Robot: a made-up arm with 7 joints. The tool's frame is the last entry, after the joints.
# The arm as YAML. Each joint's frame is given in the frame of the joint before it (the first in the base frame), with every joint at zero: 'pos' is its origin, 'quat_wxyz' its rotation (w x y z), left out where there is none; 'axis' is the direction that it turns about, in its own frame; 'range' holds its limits. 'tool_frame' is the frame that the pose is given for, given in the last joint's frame.
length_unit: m
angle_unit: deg
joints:
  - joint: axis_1
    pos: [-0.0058, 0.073, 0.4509]
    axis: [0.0, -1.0, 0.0]
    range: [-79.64, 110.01]
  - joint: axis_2
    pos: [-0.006, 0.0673, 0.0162]
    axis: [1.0, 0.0, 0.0]
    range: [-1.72, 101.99]
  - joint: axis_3
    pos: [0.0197, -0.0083, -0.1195]
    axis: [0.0, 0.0, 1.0]
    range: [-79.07, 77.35]
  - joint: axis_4
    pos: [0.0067, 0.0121, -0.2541]
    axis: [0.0, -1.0, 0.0]
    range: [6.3, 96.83]
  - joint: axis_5
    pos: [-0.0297, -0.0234, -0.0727]
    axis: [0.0, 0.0, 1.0]
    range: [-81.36, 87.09]
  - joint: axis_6
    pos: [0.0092, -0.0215, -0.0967]
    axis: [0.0, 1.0, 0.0]
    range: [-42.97, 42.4]
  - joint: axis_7
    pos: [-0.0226, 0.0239, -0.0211]
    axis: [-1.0, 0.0, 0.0]
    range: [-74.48, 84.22]
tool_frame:
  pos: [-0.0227, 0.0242, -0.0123]
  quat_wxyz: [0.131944, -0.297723, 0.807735, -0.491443]
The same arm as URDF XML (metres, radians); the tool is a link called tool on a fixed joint. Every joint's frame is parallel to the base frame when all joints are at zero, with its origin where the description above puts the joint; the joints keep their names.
<robot name="arm">
  <joint name="tool_joint" type="fixed">
    <parent link="link7"/>
    <child link="tool"/>
    <origin xyz="-0.0227 0.0242 -0.0123" rpy="-2.0756 -0.0796 -2.4823"/>
  </joint>
  <joint name="axis_7" type="revolute">
    <parent link="link6"/>
    <child link="link7"/>
    <origin xyz="-0.0226 0.0239 -0.0211"/>
    <axis xyz="-1 0 0"/>
    <limit lower="-1.2999" upper="1.4699"/>
  </joint>
  <joint name="axis_6" type="revolute">
    <parent link="link5"/>
    <child link="link6"/>
    <origin xyz="0.0092 -0.0215 -0.0967"/>
    <axis xyz="0 1 0"/>
    <limit lower="-0.75" upper="0.74"/>
  </joint>
  <joint name="axis_5" type="revolute">
    <parent link="link4"/>
    <child link="link5"/>
    <origin xyz="-0.0297 -0.0234 -0.0727"/>
    <axis xyz="0 0 1"/>
    <limit lower="-1.42" upper="1.52"/>
  </joint>
  <joint name="axis_4" type="revolute">
    <parent link="link3"/>
    <child link="link4"/>
    <origin xyz="0.0067 0.0121 -0.2541"/>
    <axis xyz="0 -1 0"/>
    <limit lower="0.11" upper="1.69"/>
  </joint>
  <joint name="axis_3" type="revolute">
    <parent link="link2"/>
    <child link="link3"/>
    <origin xyz="0.0197 -0.0083 -0.1195"/>
    <axis xyz="0 0 1"/>
    <limit lower="-1.38" upper="1.35"/>
  </joint>
  <joint name="axis_2" type="revolute">
    <parent link="link1"/>
    <child link="link2"/>
    <origin xyz="-0.006 0.0673 0.0162"/>
    <axis xyz="1 0 0"/>
    <limit lower="-0.03" upper="1.7801"/>
  </joint>
  <joint name="axis_1" type="revolute">
    <parent link="base"/>
    <child link="link1"/>
    <origin xyz="-0.0058 0.073 0.4509"/>
    <axis xyz="0 -1 0"/>
    <limit lower="-1.39" upper="1.92"/>
  </joint>
  <link name="base"/>
  <link name="link1"/>
  <link name="link2"/>
  <link name="link3"/>
  <link name="link4"/>
  <link name="link5"/>
  <link name="link6"/>
  <link name="link7"/>
  <link name="tool"/>
</robot>

